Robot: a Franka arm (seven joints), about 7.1 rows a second.
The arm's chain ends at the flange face. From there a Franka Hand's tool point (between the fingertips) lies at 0.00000 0.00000 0.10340 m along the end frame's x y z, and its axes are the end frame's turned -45 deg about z.
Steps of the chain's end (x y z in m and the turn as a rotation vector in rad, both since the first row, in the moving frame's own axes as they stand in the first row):
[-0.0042 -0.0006 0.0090 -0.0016 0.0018 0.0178]
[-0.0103 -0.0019 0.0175 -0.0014 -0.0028 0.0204]
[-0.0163 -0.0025 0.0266 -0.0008 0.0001 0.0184]
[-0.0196 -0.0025 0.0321 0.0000 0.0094 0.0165]
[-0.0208 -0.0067 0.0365 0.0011 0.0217 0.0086]
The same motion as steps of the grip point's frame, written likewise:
[-0.0025 -0.0031 0.0090 -0.0024 0.0001 0.0178]
[-0.0062 -0.0087 0.0175 0.0010 -0.0030 0.0204]
[-0.0098 -0.0132 0.0266 -0.0006 -0.0005 0.0184]
[-0.0114 -0.0149 0.0321 -0.0066 0.0066 0.0165]
[-0.0083 -0.0179 0.0365 -0.0146 0.0161 0.0086]

